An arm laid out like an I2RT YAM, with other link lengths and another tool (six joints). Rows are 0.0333 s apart.
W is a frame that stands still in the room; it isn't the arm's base.
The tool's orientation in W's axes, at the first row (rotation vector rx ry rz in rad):
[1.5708, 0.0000, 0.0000]
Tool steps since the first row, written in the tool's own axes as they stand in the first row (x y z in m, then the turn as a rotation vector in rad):
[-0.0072, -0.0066, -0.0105, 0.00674, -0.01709, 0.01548]
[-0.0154, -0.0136, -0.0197, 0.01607, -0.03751, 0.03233]
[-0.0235, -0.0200, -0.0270, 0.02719, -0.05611, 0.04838]
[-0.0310, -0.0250, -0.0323, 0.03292, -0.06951, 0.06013]
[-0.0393, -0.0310, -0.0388, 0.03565, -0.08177, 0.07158]
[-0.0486, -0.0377, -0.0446, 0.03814, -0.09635, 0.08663]
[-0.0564, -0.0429, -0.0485, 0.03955, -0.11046, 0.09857]
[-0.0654, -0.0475, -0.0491, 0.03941, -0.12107, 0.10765]
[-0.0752, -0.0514, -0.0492, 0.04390, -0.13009, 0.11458]
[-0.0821, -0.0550, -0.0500, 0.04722, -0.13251, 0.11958]
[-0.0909, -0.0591, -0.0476, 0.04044, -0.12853, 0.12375]
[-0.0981, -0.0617, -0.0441, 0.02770, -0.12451, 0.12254]
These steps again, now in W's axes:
[-0.0072, 0.0105, -0.0066, 0.00674, -0.01548, -0.01709]
[-0.0154, 0.0197, -0.0136, 0.01607, -0.03233, -0.03751]
[-0.0235, 0.0270, -0.0200, 0.02719, -0.04838, -0.05611]
[-0.0310, 0.0323, -0.0250, 0.03292, -0.06013, -0.06951]
[-0.0393, 0.0388, -0.0310, 0.03565, -0.07158, -0.08177]
[-0.0486, 0.0446, -0.0377, 0.03814, -0.08663, -0.09635]
[-0.0564, 0.0485, -0.0429, 0.03955, -0.09857, -0.11046]
[-0.0654, 0.0491, -0.0475, 0.03941, -0.10765, -0.12107]
[-0.0752, 0.0492, -0.0514, 0.04390, -0.11458, -0.13009]
[-0.0821, 0.0500, -0.0550, 0.04722, -0.11958, -0.13251]
[-0.0909, 0.0476, -0.0591, 0.04044, -0.12375, -0.12853]
[-0.0981, 0.0441, -0.0617, 0.02770, -0.12254, -0.12451]

